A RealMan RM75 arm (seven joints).
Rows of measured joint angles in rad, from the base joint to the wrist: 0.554, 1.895, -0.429, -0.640, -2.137, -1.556, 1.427; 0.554, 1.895, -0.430, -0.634, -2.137, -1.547, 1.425; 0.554, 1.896, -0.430, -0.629, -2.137, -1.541, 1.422; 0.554, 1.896, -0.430, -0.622, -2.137, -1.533, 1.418; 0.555, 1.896, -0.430, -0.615, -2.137, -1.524, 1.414; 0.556, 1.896, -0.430, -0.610, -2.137, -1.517, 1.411; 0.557, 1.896, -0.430, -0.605, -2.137, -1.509, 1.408; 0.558, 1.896, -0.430, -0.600, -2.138, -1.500, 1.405; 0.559, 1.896, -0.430, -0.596, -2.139, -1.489, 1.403; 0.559, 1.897, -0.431, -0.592, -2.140, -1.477, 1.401; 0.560, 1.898, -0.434, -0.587, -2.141, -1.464, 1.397; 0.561, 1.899, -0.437, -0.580, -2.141, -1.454, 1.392; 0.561, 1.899, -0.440, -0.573, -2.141, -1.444, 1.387; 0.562, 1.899, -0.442, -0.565, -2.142, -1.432, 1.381; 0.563, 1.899, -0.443, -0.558, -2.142, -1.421, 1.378; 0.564, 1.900, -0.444, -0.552, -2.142, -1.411, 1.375; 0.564, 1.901, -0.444, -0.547, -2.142, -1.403, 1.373; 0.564, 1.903, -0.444, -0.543, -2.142, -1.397, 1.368; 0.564, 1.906, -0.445, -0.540, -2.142, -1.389, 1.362; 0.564, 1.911, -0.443, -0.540, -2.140, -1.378, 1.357
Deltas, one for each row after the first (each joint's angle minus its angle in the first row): 0.000, 0.000, -0.001, 0.006, 0.000, 0.009, -0.002; 0.000, 0.001, -0.001, 0.011, 0.000, 0.015, -0.005; 0.000, 0.001, -0.001, 0.018, 0.000, 0.023, -0.009; 0.001, 0.001, -0.001, 0.025, 0.000, 0.032, -0.013; 0.002, 0.001, -0.001, 0.030, 0.000, 0.039, -0.016; 0.003, 0.001, -0.001, 0.035, 0.000, 0.047, -0.019; 0.004, 0.001, -0.001, 0.040, -0.001, 0.056, -0.022; 0.005, 0.001, -0.001, 0.044, -0.002, 0.067, -0.024; 0.005, 0.002, -0.002, 0.048, -0.003, 0.079, -0.026; 0.006, 0.003, -0.005, 0.053, -0.004, 0.092, -0.030; 0.007, 0.004, -0.008, 0.060, -0.004, 0.102, -0.035; 0.007, 0.004, -0.011, 0.067, -0.004, 0.112, -0.040; 0.008, 0.004, -0.013, 0.075, -0.005, 0.124, -0.046; 0.009, 0.004, -0.014, 0.082, -0.005, 0.135, -0.049; 0.010, 0.005, -0.015, 0.088, -0.005, 0.145, -0.052; 0.010, 0.006, -0.015, 0.093, -0.005, 0.153, -0.054; 0.010, 0.008, -0.015, 0.097, -0.005, 0.159, -0.059; 0.010, 0.011, -0.016, 0.100, -0.005, 0.167, -0.065; 0.010, 0.016, -0.014, 0.100, -0.003, 0.178, -0.070
